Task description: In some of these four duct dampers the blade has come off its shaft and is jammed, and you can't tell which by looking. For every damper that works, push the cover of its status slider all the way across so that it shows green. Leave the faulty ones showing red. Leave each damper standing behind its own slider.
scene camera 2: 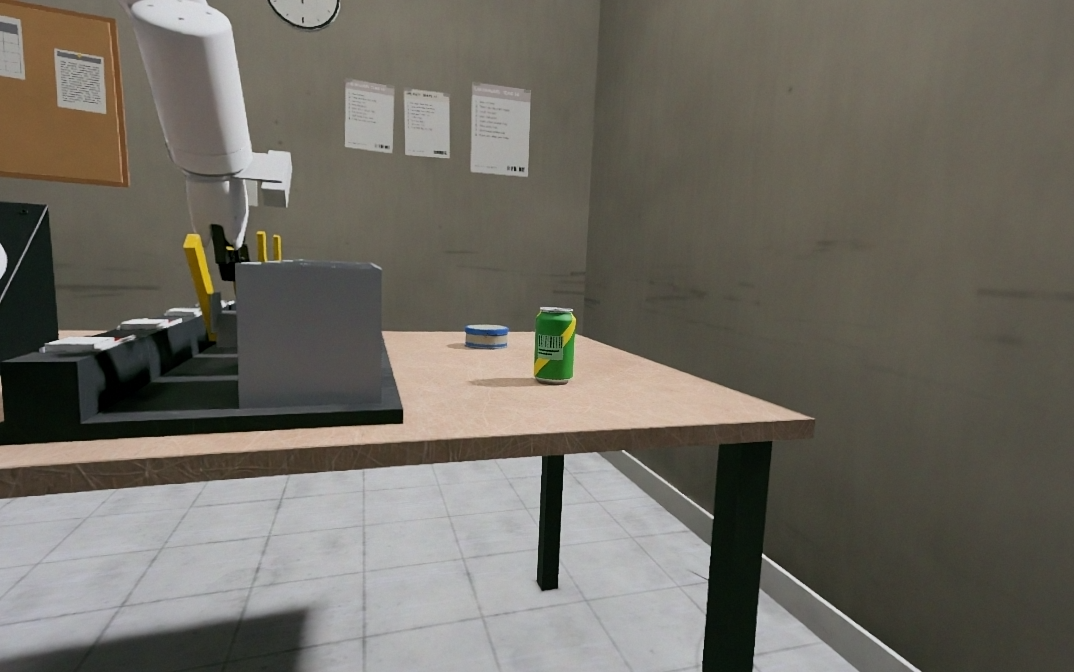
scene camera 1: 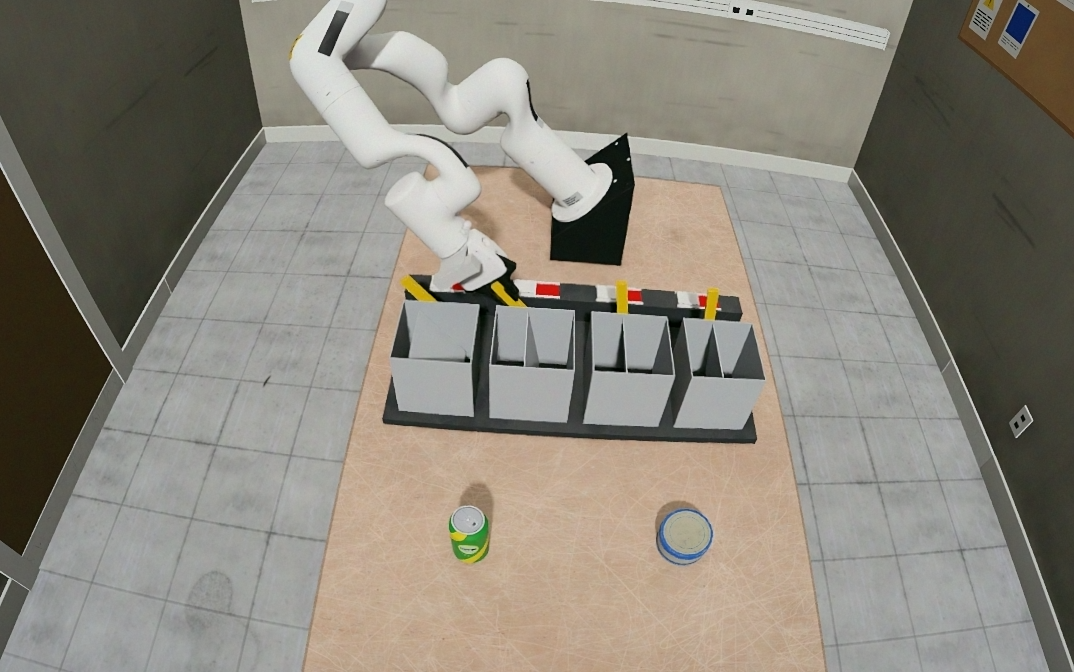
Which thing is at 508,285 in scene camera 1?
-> My gripper.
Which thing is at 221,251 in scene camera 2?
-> My gripper.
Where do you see a status slider cover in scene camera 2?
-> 71,343
